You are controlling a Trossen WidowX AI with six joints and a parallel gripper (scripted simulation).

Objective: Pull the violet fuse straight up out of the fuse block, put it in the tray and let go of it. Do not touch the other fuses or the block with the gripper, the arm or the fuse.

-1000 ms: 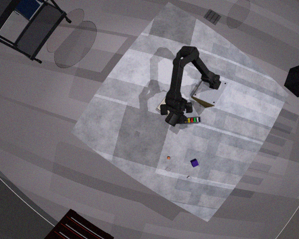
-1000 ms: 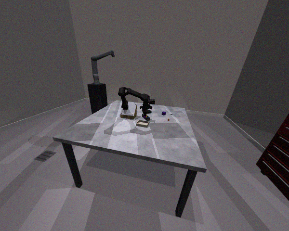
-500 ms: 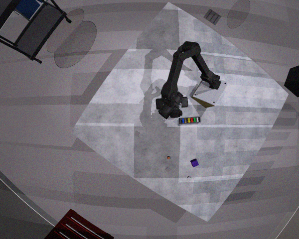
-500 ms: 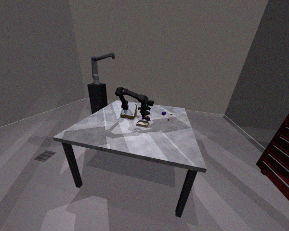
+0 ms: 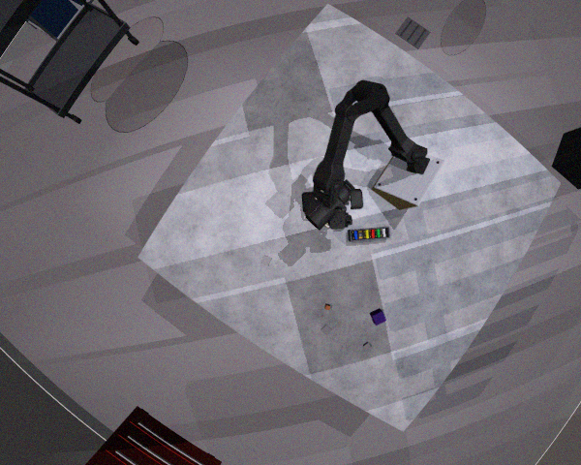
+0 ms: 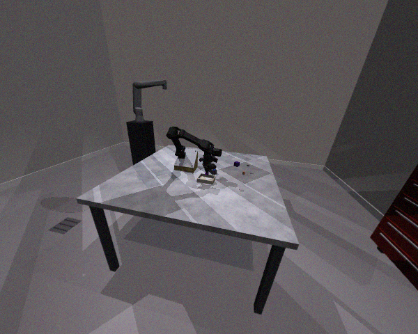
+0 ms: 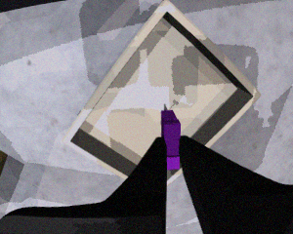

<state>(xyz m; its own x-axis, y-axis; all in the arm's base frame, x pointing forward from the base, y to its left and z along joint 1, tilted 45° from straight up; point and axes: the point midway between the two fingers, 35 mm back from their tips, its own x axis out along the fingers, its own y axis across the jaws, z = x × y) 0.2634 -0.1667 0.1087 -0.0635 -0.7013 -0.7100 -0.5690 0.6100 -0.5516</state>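
The violet fuse lies 10 mm below my gripper tip. The rest, counted from my gripper tip: yellow fuse 20 mm ahead, 170 mm to the left, 40 mm below; then cream tray 70 mm below; then blue fuse 40 mm ahead, 140 mm to the left, 40 mm below.
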